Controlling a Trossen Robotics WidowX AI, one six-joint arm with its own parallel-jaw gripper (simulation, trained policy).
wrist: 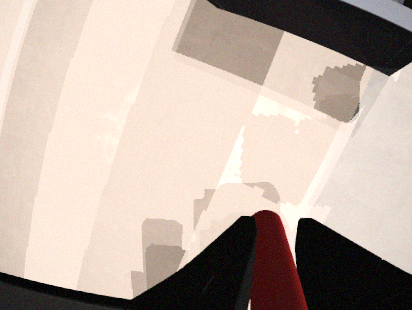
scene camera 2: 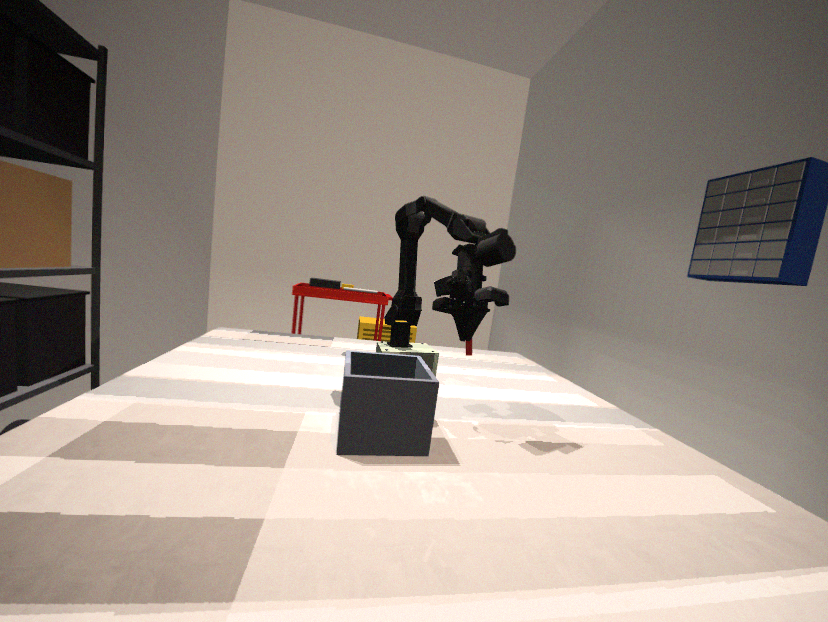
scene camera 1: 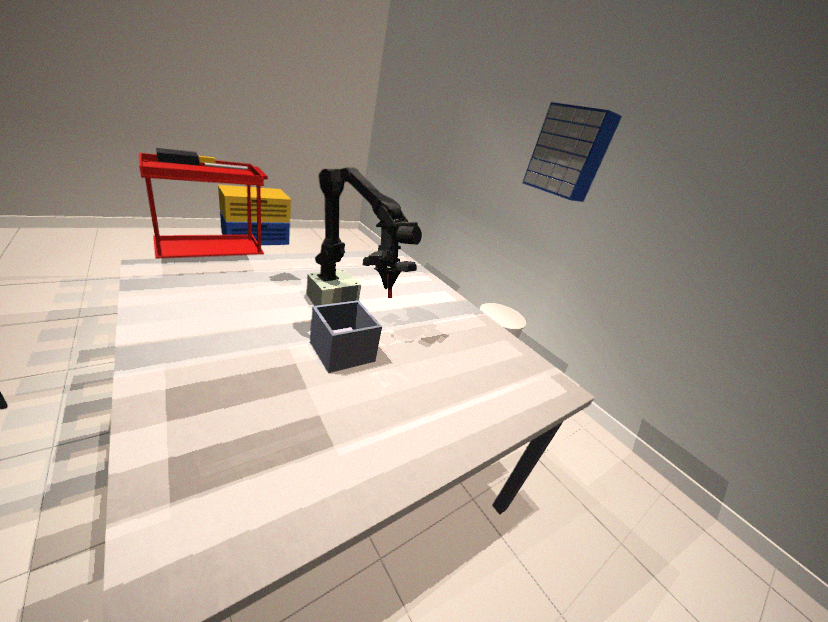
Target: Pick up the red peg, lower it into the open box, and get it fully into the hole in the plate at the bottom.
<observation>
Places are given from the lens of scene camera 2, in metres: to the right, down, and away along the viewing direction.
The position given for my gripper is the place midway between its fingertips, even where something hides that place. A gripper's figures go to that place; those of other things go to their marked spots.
my gripper (scene camera 2: 464, 341): 0.11, 0.06, 0.69
dark box (scene camera 2: 388, 401): -0.04, 0.15, 0.54
</observation>
